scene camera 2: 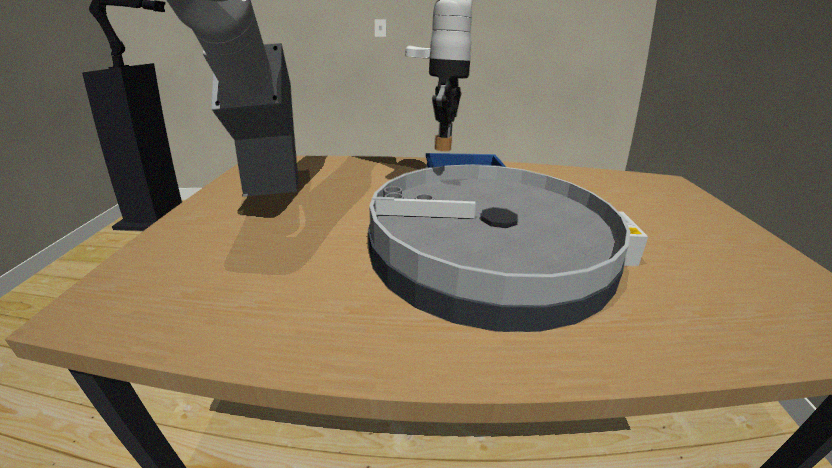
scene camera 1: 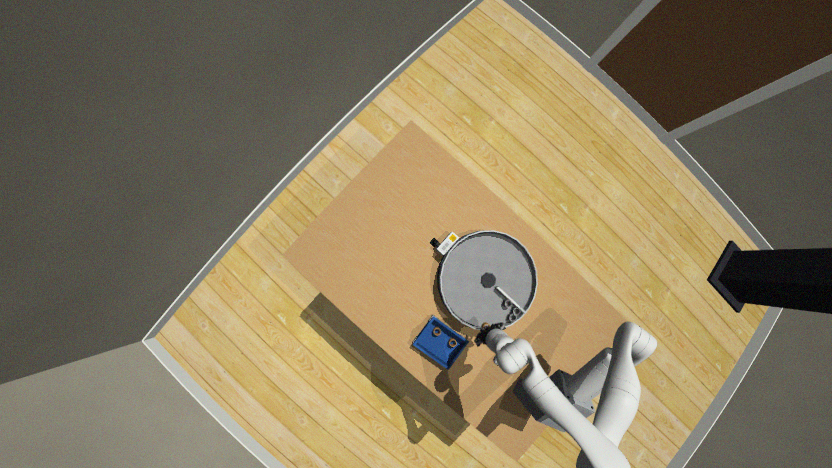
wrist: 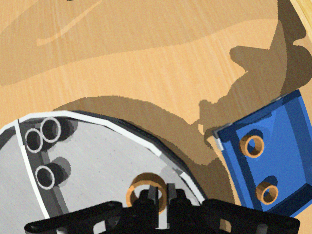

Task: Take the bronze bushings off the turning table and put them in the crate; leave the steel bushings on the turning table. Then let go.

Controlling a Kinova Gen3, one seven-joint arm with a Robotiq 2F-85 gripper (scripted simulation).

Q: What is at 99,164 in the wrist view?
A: A grey turning table.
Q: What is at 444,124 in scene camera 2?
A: My gripper.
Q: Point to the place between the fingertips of my gripper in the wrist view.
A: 162,194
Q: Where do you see a grey turning table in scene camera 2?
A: At 554,234
